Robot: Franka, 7 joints.
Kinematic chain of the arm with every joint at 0, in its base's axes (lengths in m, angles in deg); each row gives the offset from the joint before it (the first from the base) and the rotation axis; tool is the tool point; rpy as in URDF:
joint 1: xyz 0 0 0.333 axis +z
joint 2: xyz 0 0 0 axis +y
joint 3: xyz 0 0 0.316 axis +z
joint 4: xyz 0.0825 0 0 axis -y
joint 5: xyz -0.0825 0 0.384 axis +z
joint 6: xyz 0 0 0 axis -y
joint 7: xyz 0.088 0 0 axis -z
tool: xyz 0 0 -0.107 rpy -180 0 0
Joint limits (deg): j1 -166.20..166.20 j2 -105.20..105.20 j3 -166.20..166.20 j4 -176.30..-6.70 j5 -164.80..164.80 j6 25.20..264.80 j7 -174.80..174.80
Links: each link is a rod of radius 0.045 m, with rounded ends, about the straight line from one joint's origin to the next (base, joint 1, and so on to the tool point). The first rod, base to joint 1, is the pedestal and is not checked.
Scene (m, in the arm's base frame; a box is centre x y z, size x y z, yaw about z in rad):
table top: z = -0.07
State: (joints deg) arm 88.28 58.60 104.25 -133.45 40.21 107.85 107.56
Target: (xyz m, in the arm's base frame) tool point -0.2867 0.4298 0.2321
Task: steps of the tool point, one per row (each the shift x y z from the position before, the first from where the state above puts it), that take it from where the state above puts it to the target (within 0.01 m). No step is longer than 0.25 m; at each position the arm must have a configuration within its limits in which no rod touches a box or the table.
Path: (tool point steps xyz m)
1: -0.0325 0.1787 -0.0729
2: 0.0521 0.1826 -0.0795
3: 0.1334 0.1476 -0.0807

